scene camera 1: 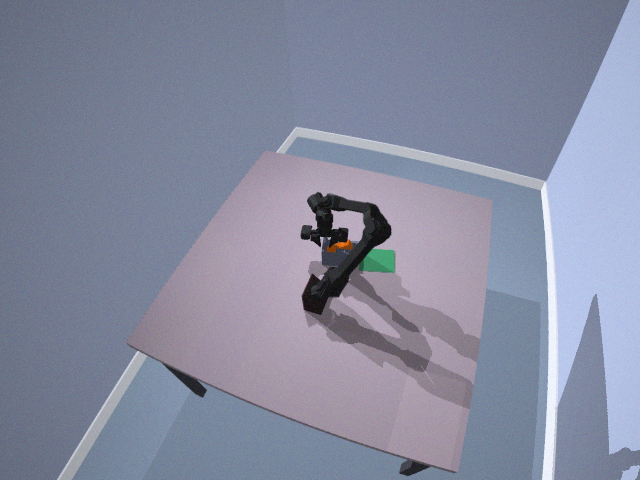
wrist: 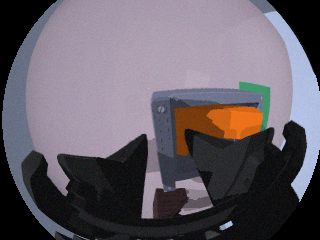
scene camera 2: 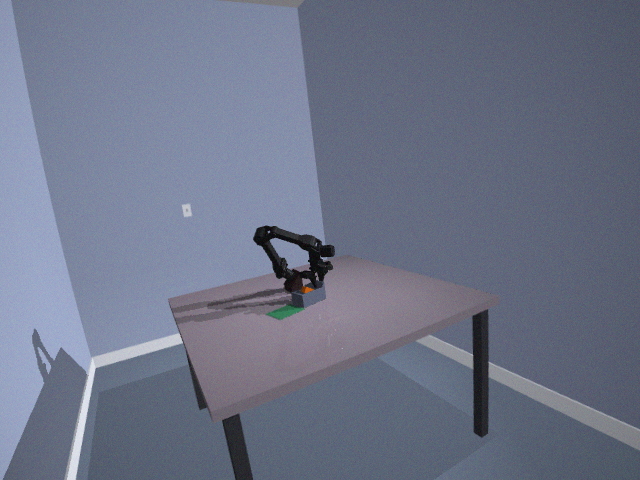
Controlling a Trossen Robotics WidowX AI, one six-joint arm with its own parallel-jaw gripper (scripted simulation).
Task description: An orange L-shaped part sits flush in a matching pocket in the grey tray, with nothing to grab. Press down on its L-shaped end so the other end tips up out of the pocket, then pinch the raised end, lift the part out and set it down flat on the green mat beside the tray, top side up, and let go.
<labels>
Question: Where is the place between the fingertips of my gripper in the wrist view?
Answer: At 165, 136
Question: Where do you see an orange L-shaped part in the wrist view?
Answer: At 226, 121
</labels>
